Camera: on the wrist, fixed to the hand. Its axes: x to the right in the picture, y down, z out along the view.
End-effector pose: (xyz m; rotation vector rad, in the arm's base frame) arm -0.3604 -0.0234 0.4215 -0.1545 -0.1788 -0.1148
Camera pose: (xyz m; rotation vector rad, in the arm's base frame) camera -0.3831 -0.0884 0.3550 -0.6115 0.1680 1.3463
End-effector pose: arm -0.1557 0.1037 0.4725 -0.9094 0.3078 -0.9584
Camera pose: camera -0.2467 0.0741 0.4697 -0.6465 1.1336 0.4478
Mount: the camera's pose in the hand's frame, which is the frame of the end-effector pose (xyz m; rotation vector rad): -0.0280 -0.0572 -0.0714 -0.3751 0.1737 1.5101
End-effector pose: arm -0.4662 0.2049 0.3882 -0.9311 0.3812 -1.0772
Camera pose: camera -0.5603 0.1877 0.3881 -0.5836 1.1977 0.3286
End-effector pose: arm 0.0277 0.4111 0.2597 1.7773 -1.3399 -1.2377
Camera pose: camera 0.1141 0.4505 0.2480 0.2646 -1.5944 -0.3662
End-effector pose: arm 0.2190 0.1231 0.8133 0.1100 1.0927 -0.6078
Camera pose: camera 0.1238 0.1136 0.8154 0.5925 0.9640 0.9655
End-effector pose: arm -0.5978 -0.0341 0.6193 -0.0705 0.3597 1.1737
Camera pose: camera -0.5722 -0.0985 0.5533 -0.2529 0.3183 2.7378
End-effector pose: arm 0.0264 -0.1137 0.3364 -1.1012 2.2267 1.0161
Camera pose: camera 0.0839 -0.1792 0.3758 -0.5507 -2.2120 -1.4403
